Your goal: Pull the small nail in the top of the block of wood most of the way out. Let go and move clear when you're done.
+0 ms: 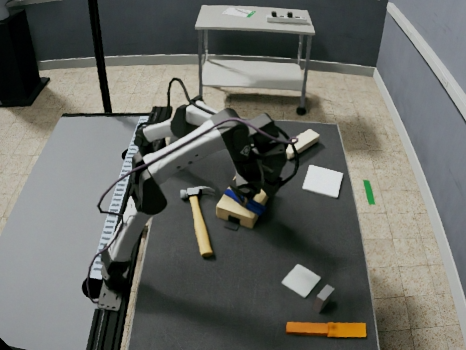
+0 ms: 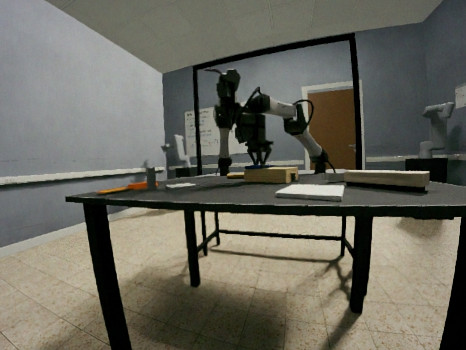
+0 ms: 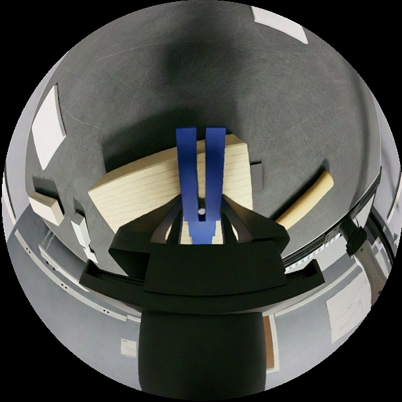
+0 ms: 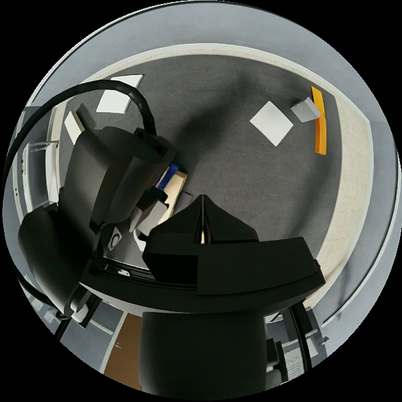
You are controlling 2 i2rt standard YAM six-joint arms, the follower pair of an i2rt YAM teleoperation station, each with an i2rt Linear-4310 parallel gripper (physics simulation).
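Frame: origin at the left arm's base, x ahead, y left, z up, level; millimetres.
Seen in the pictures: left gripper, fingertip midpoint: (image 1: 246, 202) (image 2: 259, 167); right gripper, fingertip midpoint: (image 1: 258, 193) (image 2: 230, 130); right arm's base, link origin: (image 1: 114, 283).
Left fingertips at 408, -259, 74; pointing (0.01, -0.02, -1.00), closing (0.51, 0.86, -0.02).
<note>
Pixels of each thing's top centre, then the offset from my left fingertips to it, as dx, dy, dz. "*": a spot on its surface instead.
- light wooden block, top centre: (image 1: 245, 193) (image 2: 271, 167) -8, +45, -5
- blue forked tool, surface spot: (image 1: 256, 207) * +33, -25, +10
- hammer, top centre: (image 1: 203, 216) -128, -53, -24
- pale wooden bar, top centre: (image 2: 382, 171) (image 1: 300, 140) +174, +362, -15
- grey block, top centre: (image 1: 325, 292) (image 2: 150, 167) +249, -326, +20
- orange tool, top centre: (image 1: 328, 328) (image 2: 130, 184) +270, -411, -37
The light wooden block (image 1: 234, 209) (image 2: 267, 175) (image 3: 135, 195) (image 4: 176, 187) lies flat on the table. The nail (image 3: 201, 211) shows its small pale head between the two prongs of a blue forked tool (image 3: 187, 170) (image 1: 256, 207) (image 4: 172, 171), near the closed end of the slot. The prongs reach across the block's top. How far the nail stands out cannot be seen. My left gripper (image 3: 201, 199) (image 2: 259, 162) is low over the block and shut on the blue forked tool. My right gripper (image 4: 202, 200) is shut and empty, high above the table.
A hammer (image 1: 200, 225) (image 3: 305, 200) lies beside the block. White squares (image 1: 323, 181) (image 1: 301, 280), a pale wooden bar (image 1: 304, 142), a grey block (image 1: 324, 298) and an orange tool (image 1: 327, 329) (image 4: 320, 125) lie farther off. The left arm stands close beside the right gripper.
</note>
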